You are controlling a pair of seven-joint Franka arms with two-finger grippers.
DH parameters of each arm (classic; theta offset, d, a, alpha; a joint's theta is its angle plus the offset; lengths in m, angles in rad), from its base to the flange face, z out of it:
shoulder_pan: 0 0.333 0 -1.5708
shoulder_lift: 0 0 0 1.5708
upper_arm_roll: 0 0.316 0.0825 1.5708
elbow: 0 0 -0.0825 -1.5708
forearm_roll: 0 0.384 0 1.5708
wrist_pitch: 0 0 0.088 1.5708
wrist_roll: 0 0.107 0 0
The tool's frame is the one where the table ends.
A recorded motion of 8 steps. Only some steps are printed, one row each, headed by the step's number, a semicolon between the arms.
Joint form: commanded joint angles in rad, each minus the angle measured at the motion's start. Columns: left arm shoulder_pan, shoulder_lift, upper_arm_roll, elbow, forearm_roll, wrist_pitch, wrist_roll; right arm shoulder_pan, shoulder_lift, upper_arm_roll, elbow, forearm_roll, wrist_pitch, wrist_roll.
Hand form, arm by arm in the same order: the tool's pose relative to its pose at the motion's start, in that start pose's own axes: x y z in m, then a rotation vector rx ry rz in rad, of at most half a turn. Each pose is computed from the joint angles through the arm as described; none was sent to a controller.
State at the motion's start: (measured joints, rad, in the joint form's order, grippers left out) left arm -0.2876 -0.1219 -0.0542 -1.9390 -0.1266 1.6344 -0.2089; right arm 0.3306 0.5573 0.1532 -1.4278 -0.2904 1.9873 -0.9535
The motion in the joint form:
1: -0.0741 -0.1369 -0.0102 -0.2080 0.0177 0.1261 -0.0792; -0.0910 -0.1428 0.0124 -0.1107 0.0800 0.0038 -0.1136
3: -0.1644 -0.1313 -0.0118 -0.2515 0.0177 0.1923 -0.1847; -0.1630 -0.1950 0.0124 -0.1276 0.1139 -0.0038 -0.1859
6: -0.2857 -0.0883 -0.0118 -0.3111 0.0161 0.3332 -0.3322; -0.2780 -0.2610 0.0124 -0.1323 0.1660 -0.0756 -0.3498
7: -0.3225 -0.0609 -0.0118 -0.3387 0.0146 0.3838 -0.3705; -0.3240 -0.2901 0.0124 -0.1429 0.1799 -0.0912 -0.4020
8: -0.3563 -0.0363 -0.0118 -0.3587 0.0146 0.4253 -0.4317; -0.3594 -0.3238 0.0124 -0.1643 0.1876 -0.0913 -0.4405
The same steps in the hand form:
1: -0.0441 0.0238 0.0331 0.0284 0.0557 -0.0056; -0.0610 -0.0019 -0.0379 0.0098 0.0577 -0.0057
3: -0.0543 0.0613 0.0564 0.0362 0.0690 -0.0255; -0.1102 0.0086 -0.0557 0.0018 0.0805 0.0098
6: -0.0626 0.1110 0.0997 0.0320 0.1000 -0.0622; -0.1891 0.0158 -0.0777 0.0311 0.0990 -0.0175
7: -0.0648 0.1246 0.1233 0.0372 0.0950 -0.0700; -0.2199 0.0154 -0.0854 0.0330 0.1039 -0.0189
8: -0.0681 0.1369 0.1428 0.0417 0.0926 -0.1020; -0.2435 0.0119 -0.0934 0.0235 0.1051 -0.0197

